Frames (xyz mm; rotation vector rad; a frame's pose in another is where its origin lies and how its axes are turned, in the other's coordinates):
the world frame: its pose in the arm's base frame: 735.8 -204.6 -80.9 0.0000 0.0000 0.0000
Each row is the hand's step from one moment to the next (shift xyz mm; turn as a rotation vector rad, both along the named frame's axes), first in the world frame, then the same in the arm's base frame.
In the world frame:
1: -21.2 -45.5 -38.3 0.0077 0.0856 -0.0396
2: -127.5 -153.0 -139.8 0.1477 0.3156 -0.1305
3: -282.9 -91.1 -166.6 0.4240 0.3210 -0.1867
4: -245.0 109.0 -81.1 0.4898 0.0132 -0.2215
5: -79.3 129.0 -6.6 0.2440 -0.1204 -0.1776
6: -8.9 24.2 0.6 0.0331 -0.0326 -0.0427
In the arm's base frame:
1: -21.2 -45.5 -38.3 0.0077 0.0856 -0.0396
2: -127.5 -153.0 -139.8 0.1477 0.3156 -0.1305
3: -282.9 -91.1 -166.6 0.4240 0.3210 -0.1867
4: -245.0 109.0 -81.1 0.4898 0.0132 -0.2215
5: -79.3 129.0 -6.6 0.2440 -0.1204 -0.1776
6: -8.9 24.2 0.6 0.0331 -0.0326 -0.0427

